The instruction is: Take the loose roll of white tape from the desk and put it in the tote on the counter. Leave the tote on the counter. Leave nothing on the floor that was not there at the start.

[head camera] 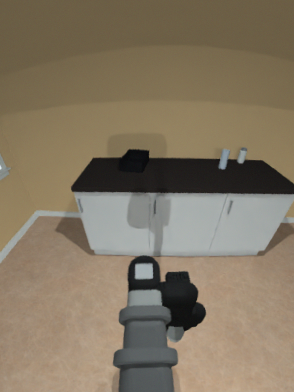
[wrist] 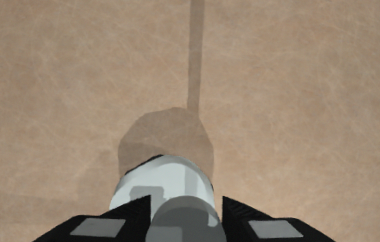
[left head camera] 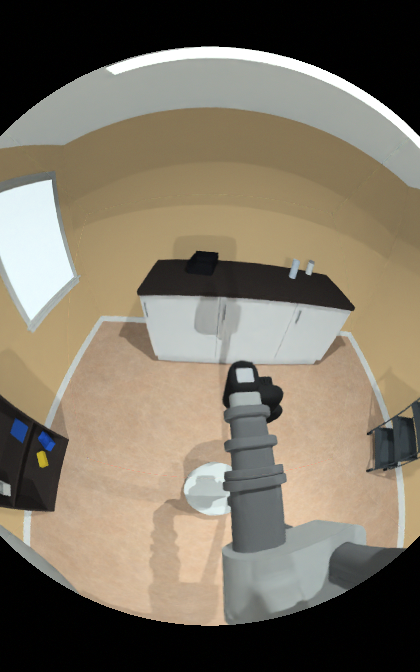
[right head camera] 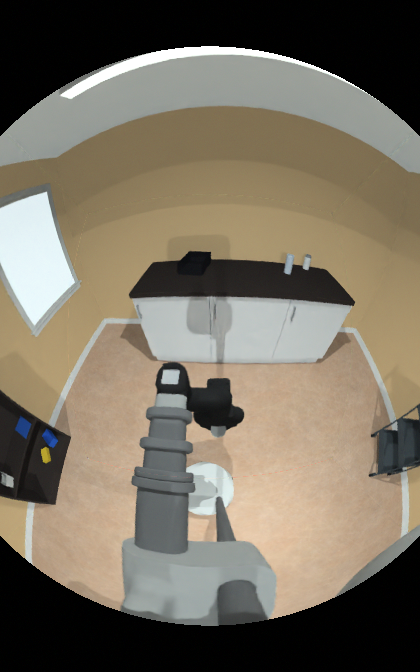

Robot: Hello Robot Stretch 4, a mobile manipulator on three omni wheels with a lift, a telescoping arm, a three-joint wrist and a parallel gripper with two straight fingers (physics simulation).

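Places are measured from the robot's base along level axes (x ahead, y left, z up), in centimetres.
Pixels of known places: gripper, fingertip midpoint: (head camera: pixel 174 328) (wrist: pixel 186 213); robot's base, origin of the base link: (wrist: pixel 166 199).
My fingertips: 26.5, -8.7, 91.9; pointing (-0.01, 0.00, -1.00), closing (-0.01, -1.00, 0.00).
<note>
For each thing: its top centre in the pictures, then the offset to it from my fingertips, as dx, dy, dz. Level surfaces: height alone.
- white tape, middle of its top: (head camera: pixel 175 330) -1.3, +0.0, +2.2
- black tote, middle of its top: (head camera: pixel 135 155) +129.5, +15.2, +6.3
- dark counter top, its level: dz -3.7
- light blue bottle, middle of its top: (head camera: pixel 226 150) +122.1, -64.8, +13.3
- white container, middle of its top: (head camera: pixel 244 148) +135.3, -90.0, +11.1
My gripper (wrist: pixel 186 213) points down over the floor and is shut on the roll of white tape (wrist: pixel 186 222) (head camera: pixel 175 334) (right head camera: pixel 218 431), which shows grey-white and round between the two black fingers in the wrist view. A small pale part of the roll shows below the dark wrist in the head and right head views. The fingertips are hidden in the head views. The black tote (head camera: pixel 134 161) (left head camera: pixel 202 263) (right head camera: pixel 194 263) stands on the left part of the dark counter top (head camera: pixel 185 179) (left head camera: pixel 250 286) (right head camera: pixel 245 284), ahead of and apart from the gripper. The desk does not show.
A light blue bottle (head camera: pixel 224 159) and a white container (head camera: pixel 242 156) stand on the counter's right part. A dark shelf unit (left head camera: pixel 59 467) holding blue and yellow things is at the left, and a dark cart (left head camera: pixel 384 447) at the right. My round white base (left head camera: pixel 206 501) (right head camera: pixel 223 487) is below the arm.
</note>
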